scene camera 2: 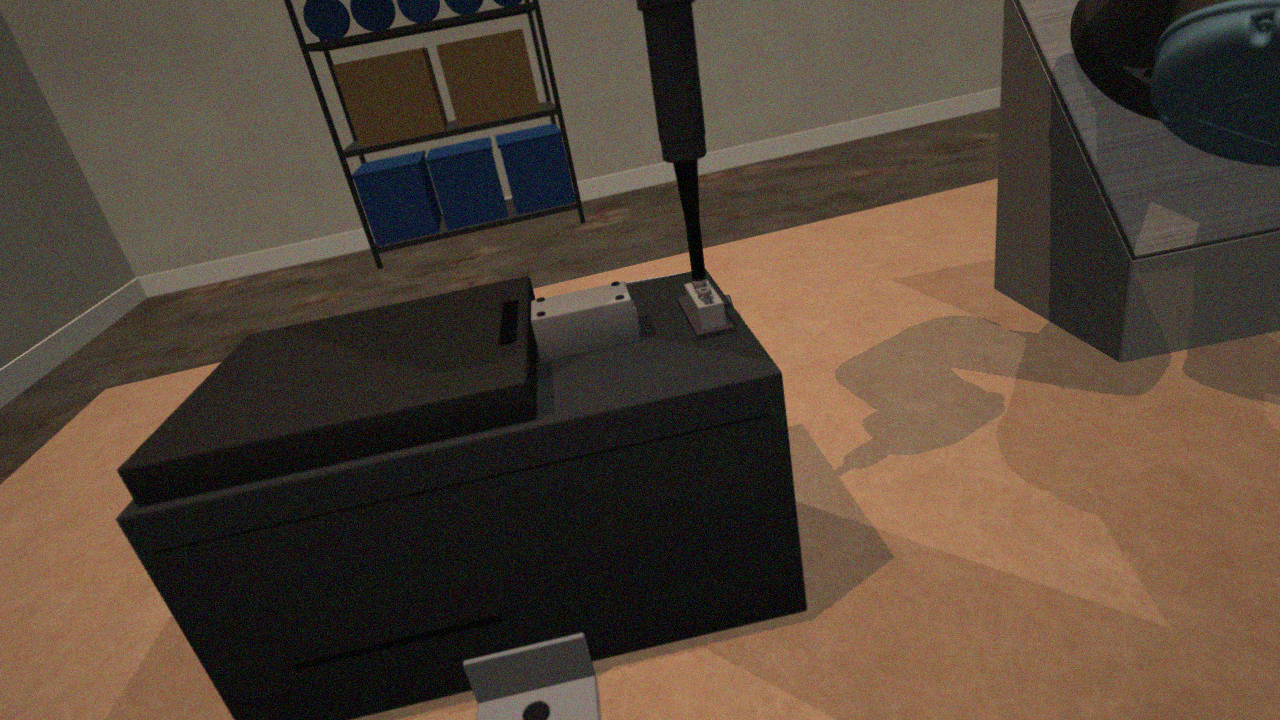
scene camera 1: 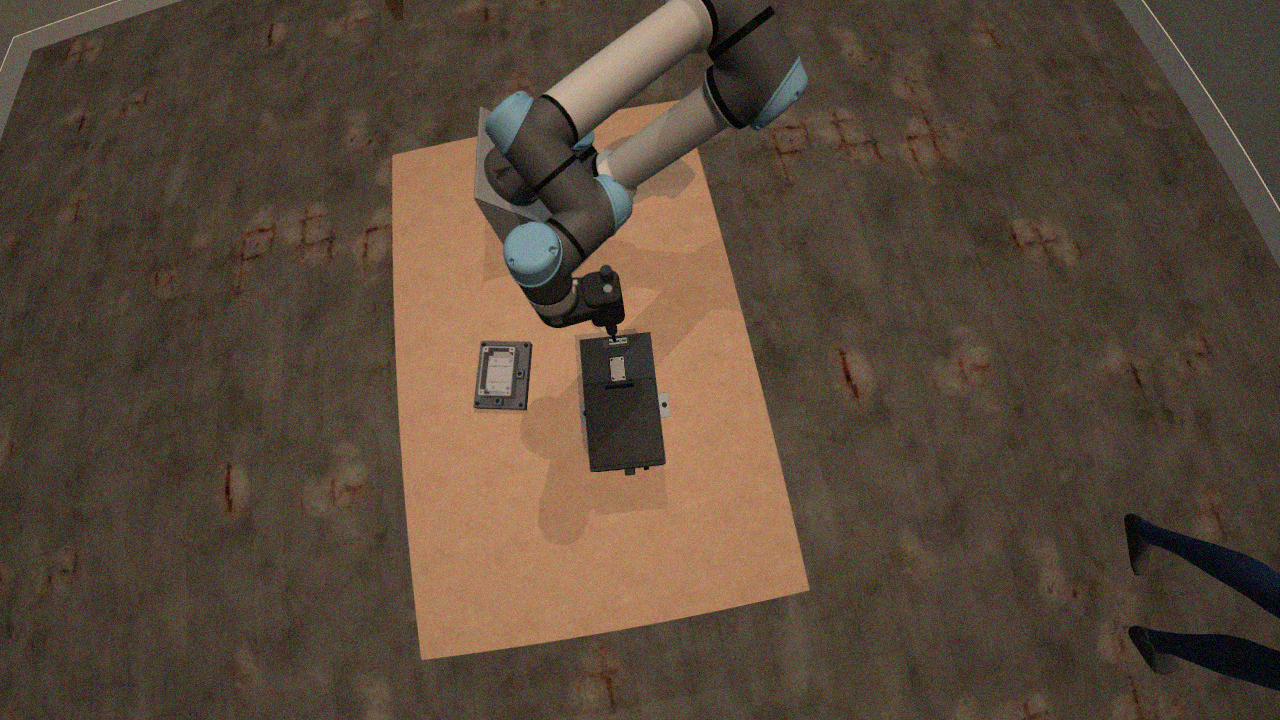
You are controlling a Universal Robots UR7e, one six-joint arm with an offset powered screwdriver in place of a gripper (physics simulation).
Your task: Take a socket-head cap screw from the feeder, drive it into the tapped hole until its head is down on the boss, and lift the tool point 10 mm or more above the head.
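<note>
The screw feeder (scene camera 1: 624, 429) (scene camera 2: 465, 537) is a black box with a raised lid. At one end of its top, a small pale pickup block (scene camera 1: 621, 340) (scene camera 2: 711, 315) holds small metallic parts in its top slot. My screwdriver (scene camera 1: 614, 336) (scene camera 2: 698, 274) points down, its thin black tip at the far edge of this block in the scene camera 2 view; whether it touches a screw cannot be made out. No screw can be made out on the tip. A grey plate fixture (scene camera 1: 479, 394) with a pale part and small dark bosses lies left of the feeder; its tapped hole is too small to tell.
A white block (scene camera 1: 617, 368) (scene camera 2: 586, 324) stands on the feeder top beside the pickup block. A metal bracket (scene camera 1: 664, 411) (scene camera 2: 532, 676) is at the feeder's side. The robot pedestal (scene camera 2: 1056, 223) stands behind. A shelf unit (scene camera 2: 456, 132) is by the wall. A person's legs (scene camera 1: 1208, 658) show at lower right.
</note>
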